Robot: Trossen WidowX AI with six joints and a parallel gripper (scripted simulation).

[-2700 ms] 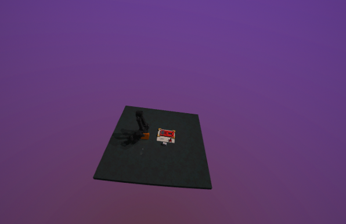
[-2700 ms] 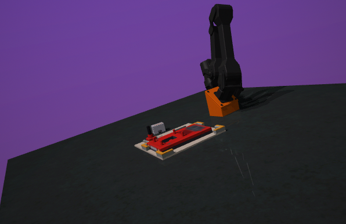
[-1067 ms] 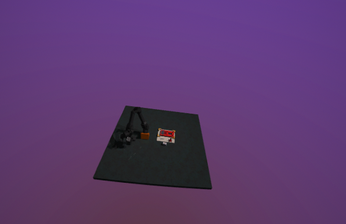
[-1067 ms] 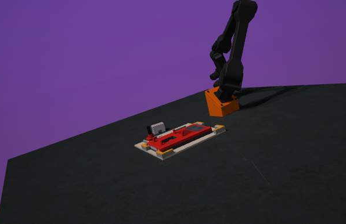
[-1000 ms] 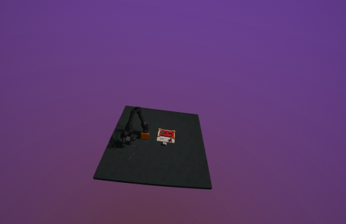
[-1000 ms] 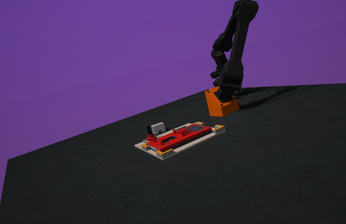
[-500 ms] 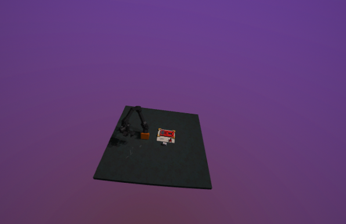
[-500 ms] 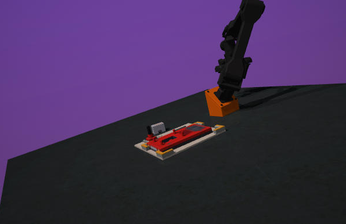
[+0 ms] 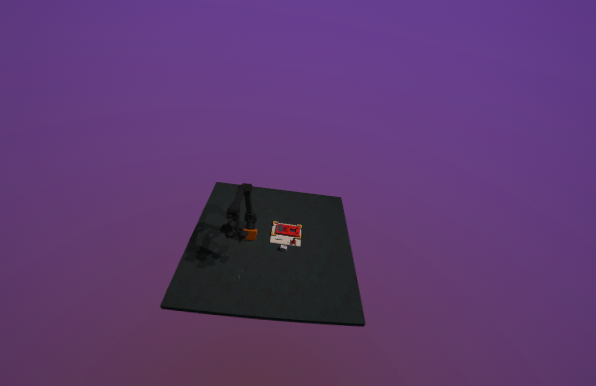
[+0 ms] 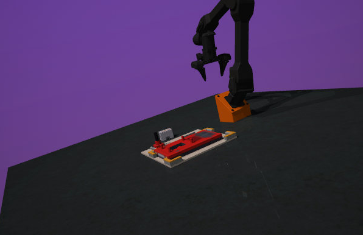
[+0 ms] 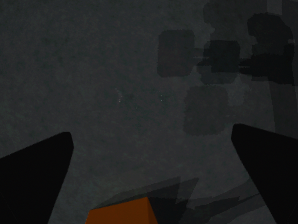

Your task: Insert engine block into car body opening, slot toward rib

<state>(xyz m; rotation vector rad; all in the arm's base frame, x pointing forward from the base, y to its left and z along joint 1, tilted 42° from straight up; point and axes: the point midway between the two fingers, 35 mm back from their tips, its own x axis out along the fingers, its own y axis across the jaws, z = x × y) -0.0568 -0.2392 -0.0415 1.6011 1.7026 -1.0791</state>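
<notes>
Right now my gripper tip is 36 cm short of the engine block, 13 cm to the right of it and 15 cm above it. From my gripper tip the other things lie so: dark upright peg 43 cm ahead, 21 cm to the left, 13 cm below; cream base plate 37 cm ahead, 30 cm to the left, 15 cm below.
</notes>
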